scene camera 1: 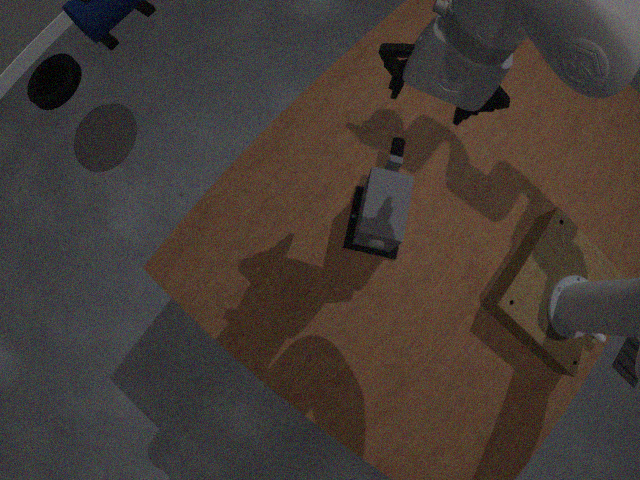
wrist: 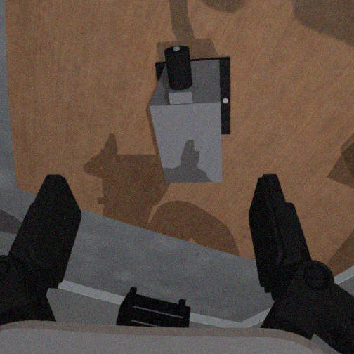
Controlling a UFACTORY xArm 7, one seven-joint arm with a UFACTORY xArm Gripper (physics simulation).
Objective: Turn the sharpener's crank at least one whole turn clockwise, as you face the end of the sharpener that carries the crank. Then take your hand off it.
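Where they show: gripper, fingertip midpoint: [scene camera 1: 426,103]; arm's base at its link origin: [scene camera 1: 572,306].
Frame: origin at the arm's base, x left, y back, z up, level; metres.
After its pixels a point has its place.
Note:
The grey box-shaped sharpener [scene camera 1: 386,204] {x 0.127, y -0.419, z 0.046 m} [wrist: 190,127] stands on its black base on the wooden table. Its crank, with a black handle [scene camera 1: 397,146] {x 0.040, y -0.468, z 0.062 m} [wrist: 178,67] on a light grey arm, is at the end nearer the gripper in the scene view and at the top end in the wrist view. My gripper [scene camera 1: 424,110] {x 0.030, y -0.461, z 0.212 m} [wrist: 161,194] is wide open and empty, raised above the table. In the scene view it is beyond the crank end, apart from the handle. In the wrist view the sharpener lies ahead of and between the two fingertips, touching neither.
The wooden table [scene camera 1: 206,242] {x 0.381, y -0.637, z -0.082 m} [wrist: 65,90] carries a light wood mounting block [scene camera 1: 522,289] {x 0.052, y -0.118, z 0.001 m} with the arm's white base at the right of the scene view. Shadows of the arm fall around the sharpener. A blue object [scene camera 1: 98,18] and a black disc [scene camera 1: 54,81] are beyond the table at upper left.

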